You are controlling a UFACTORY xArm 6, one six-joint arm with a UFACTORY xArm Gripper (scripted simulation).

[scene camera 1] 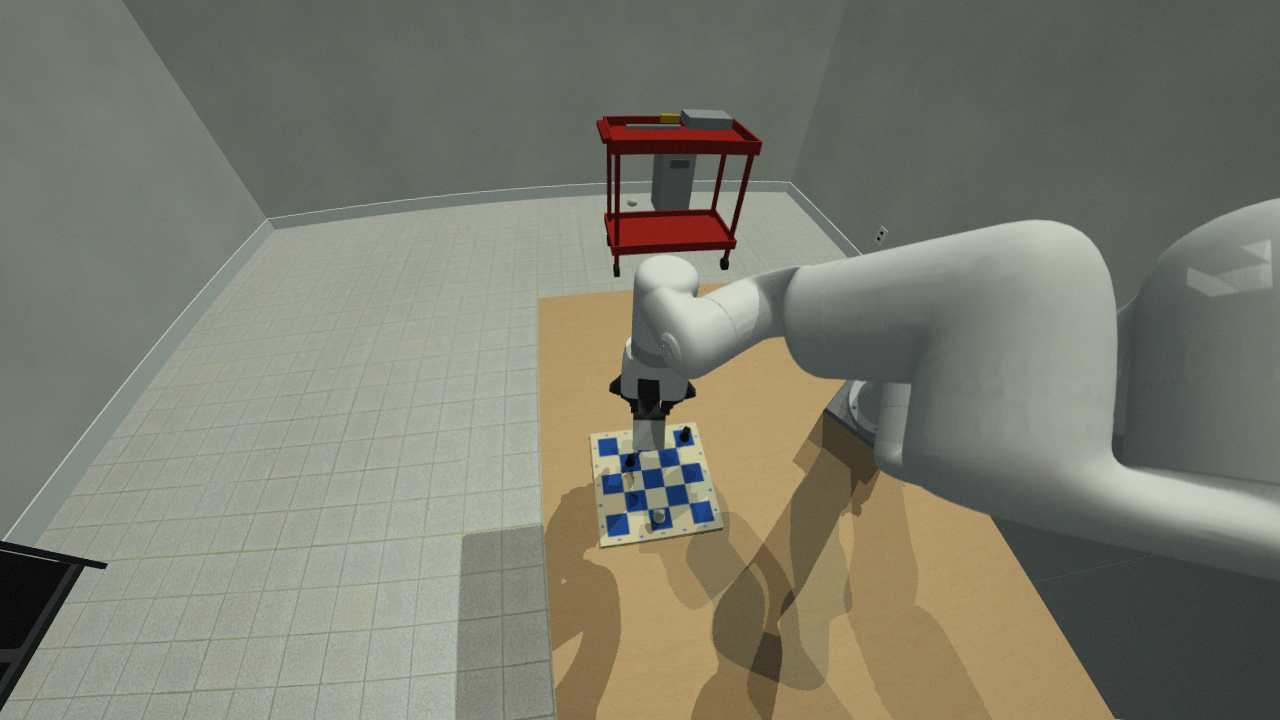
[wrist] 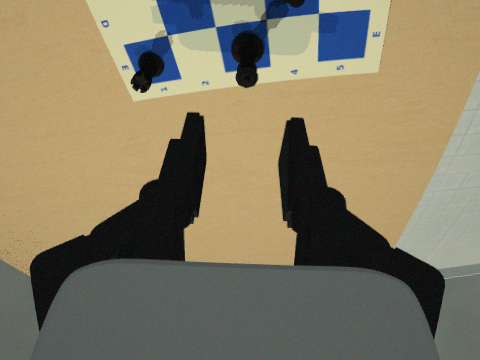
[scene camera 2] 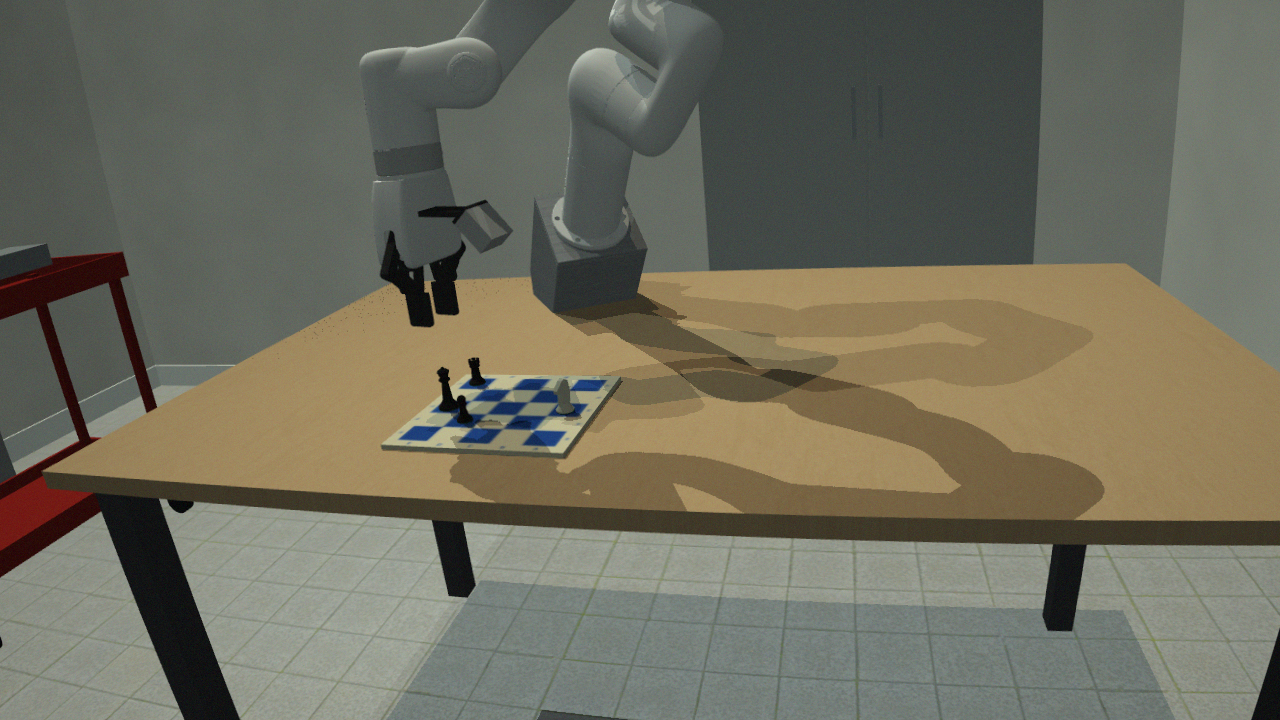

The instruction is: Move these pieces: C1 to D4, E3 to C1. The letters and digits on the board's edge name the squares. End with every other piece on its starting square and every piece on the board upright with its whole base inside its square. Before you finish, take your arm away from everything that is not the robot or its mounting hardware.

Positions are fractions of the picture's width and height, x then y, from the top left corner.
blue-and-cream chessboard: scene camera 1 0.53, 0.67; wrist 0.41, 0.14; scene camera 2 0.40, 0.58
